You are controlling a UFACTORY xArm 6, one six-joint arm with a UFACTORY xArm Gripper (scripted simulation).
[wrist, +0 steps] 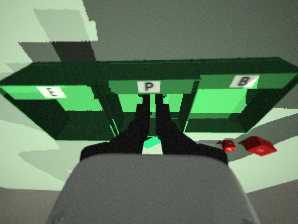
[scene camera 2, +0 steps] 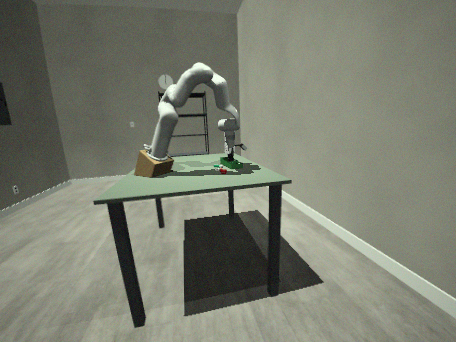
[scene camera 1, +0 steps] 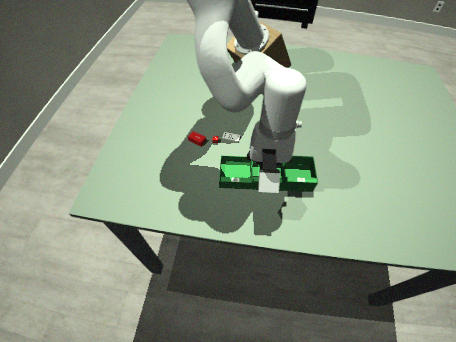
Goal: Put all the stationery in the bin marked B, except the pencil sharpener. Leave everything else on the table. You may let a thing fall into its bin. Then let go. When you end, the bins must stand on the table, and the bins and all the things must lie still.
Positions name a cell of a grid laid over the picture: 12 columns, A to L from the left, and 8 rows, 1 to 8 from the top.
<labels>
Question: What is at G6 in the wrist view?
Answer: My gripper.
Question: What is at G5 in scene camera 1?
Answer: A joined green bins.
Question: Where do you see a joined green bins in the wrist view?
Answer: D4
</labels>
